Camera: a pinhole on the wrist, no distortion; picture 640 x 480 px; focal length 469.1 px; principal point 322.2 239.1 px. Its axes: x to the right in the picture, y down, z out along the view. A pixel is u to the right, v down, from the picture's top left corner.
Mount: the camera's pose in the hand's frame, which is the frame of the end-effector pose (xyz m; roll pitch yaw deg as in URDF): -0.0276 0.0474 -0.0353 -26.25 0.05 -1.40
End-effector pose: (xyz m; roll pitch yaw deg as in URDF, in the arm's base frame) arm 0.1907 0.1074 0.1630 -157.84 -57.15 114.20
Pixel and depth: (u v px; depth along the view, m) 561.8 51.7 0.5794
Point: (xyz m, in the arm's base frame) -0.1947 0.6259 0.0770
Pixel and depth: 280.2 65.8 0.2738
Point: 0.0890 0.2761 -0.0241
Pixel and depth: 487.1 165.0 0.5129
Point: -0.0085 0.5723 0.0231
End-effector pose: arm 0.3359 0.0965 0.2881 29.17 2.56 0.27
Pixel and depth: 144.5 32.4 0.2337
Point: 0.2306 0.0417 0.5146
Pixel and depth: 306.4 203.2 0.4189
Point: 0.3166 0.1019 0.6985
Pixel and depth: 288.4 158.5 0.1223
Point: 0.3054 0.1279 0.4030
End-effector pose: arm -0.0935 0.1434 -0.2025 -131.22 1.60 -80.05
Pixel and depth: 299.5 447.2 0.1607
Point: -0.1611 0.1693 -0.3898
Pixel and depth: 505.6 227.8 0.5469
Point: 0.1020 -0.0030 -0.7161
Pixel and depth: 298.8 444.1 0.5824
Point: -0.1733 0.1929 -0.8493
